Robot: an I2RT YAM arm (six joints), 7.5 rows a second.
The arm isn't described. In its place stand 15 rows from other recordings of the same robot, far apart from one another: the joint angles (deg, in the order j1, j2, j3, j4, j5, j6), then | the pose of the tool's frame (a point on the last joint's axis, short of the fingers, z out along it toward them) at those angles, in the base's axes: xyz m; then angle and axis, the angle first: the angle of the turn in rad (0 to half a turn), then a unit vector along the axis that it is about.
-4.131 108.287 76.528 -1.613 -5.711 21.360 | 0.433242 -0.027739 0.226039 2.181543 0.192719 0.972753 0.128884
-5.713 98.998 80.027 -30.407 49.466 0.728 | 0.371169 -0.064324 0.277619 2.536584 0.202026 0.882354 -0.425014
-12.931 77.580 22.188 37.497 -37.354 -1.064 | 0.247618 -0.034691 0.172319 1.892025 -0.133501 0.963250 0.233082
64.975 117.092 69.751 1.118 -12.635 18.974 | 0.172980 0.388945 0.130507 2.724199 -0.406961 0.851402 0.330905
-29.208 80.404 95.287 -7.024 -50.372 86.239 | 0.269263 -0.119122 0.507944 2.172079 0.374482 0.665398 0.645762
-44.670 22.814 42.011 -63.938 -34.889 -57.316 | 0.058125 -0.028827 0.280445 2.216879 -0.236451 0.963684 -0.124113
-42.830 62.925 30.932 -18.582 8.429 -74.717 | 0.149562 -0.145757 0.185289 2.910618 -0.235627 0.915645 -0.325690
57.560 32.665 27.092 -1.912 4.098 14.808 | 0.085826 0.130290 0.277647 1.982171 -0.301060 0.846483 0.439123
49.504 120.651 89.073 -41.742 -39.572 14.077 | 0.257998 0.337043 0.166264 3.020646 0.330644 -0.873531 -0.357237
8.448 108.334 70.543 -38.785 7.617 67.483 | 0.355593 0.048044 0.155084 2.875764 0.499392 0.866147 0.019912
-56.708 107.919 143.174 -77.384 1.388 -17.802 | 0.190261 -0.291304 0.481595 2.498155 0.325716 0.906644 -0.268152
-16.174 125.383 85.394 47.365 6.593 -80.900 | 0.486365 -0.145318 0.231304 2.167365 -0.357935 0.656133 -0.664359
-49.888 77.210 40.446 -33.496 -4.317 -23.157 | 0.150700 -0.174727 0.169316 2.820743 0.224176 0.971806 -0.073061
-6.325 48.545 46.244 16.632 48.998 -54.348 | 0.182663 -0.047278 0.385576 2.113270 0.082736 0.738627 -0.669017
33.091 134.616 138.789 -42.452 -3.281 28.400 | 0.444092 0.291833 0.311233 2.401730 -0.052865 0.963397 0.262815
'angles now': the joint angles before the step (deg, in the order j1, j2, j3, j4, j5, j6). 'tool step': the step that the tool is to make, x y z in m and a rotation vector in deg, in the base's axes. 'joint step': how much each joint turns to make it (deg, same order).
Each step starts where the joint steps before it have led.
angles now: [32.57, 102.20, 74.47, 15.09, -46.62, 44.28]
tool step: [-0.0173, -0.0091, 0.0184, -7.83, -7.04, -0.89]
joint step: [0.51, -4.96, 1.50, -14.22, 4.32, -13.42]
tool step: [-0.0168, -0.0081, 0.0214, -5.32, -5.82, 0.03]
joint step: [0.61, -4.13, 1.94, -10.01, 3.45, -9.02]
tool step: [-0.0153, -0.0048, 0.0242, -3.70, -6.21, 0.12]
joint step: [0.98, -3.17, 2.79, -7.12, 3.55, -6.99]
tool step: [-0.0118, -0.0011, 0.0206, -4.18, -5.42, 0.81]
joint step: [1.21, -1.38, 4.13, -7.29, 3.27, -6.83]
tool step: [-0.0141, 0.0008, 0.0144, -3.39, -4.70, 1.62]
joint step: [1.72, -1.41, 2.51, -5.05, 2.67, -5.63]
